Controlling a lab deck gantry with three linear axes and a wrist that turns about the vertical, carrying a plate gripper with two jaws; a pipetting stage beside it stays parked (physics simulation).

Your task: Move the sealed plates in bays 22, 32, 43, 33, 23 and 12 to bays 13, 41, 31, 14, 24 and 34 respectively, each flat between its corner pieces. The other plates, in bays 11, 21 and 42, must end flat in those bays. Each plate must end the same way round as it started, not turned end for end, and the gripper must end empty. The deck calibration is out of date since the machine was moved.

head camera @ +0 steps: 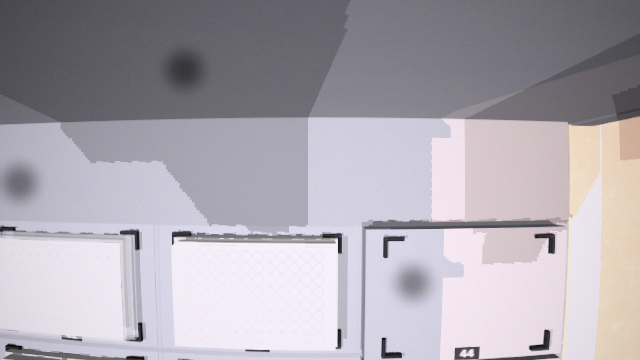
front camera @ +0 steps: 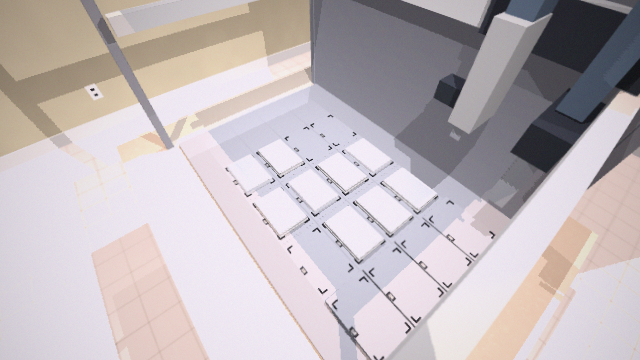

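Seen in the pictures: gripper, fingertip midpoint: [front camera: 506,188]; robot's base, origin of the base link: [front camera: 226,168].
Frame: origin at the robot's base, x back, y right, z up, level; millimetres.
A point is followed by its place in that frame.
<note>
In the front view nine white plates sit in bays: 11 [front camera: 250,173] {x -76, y -42, z 14 mm}, 12 [front camera: 281,211] {x -240, y -41, z 14 mm}, 21 [front camera: 280,156] {x -73, y -147, z 15 mm}, 22 [front camera: 313,191] {x -240, y -144, z 15 mm}, 23 [front camera: 354,232] {x -401, y -146, z 14 mm}, 32 [front camera: 342,171] {x -236, y -254, z 14 mm}, 33 [front camera: 383,209] {x -400, y -250, z 14 mm}, 42 [front camera: 367,155] {x -235, y -357, z 14 mm} and 43 [front camera: 410,189] {x -402, y -357, z 14 mm}. The plates in 42 and 43 also show in the head view, as the left plate [head camera: 60,285] {x -236, y -366, z 14 mm} and the middle plate [head camera: 255,295] {x -397, y -365, z 14 mm}. Bays 13, 14, 24, 31, 34, 41 and 44 hold no plate. My gripper's dark body seems to hang at the upper right of the front view, apart from the plates. Its jaws cannot be made out.
A pale column [front camera: 492,75] {x -463, y -329, z 389 mm} with a small tip hangs near the dark back wall [front camera: 370,60] {x -71, y -500, z 205 mm} [head camera: 150,40] {x -386, y -500, z 135 mm}. A dark block [front camera: 545,135] {x -572, y -324, z 346 mm} hangs beside it, near a blue column [front camera: 595,75] {x -570, y -385, z 421 mm}. A white rail [front camera: 515,235] {x -614, y -76, z 400 mm} runs along the deck's right side. Black corner pieces mark the bays.
</note>
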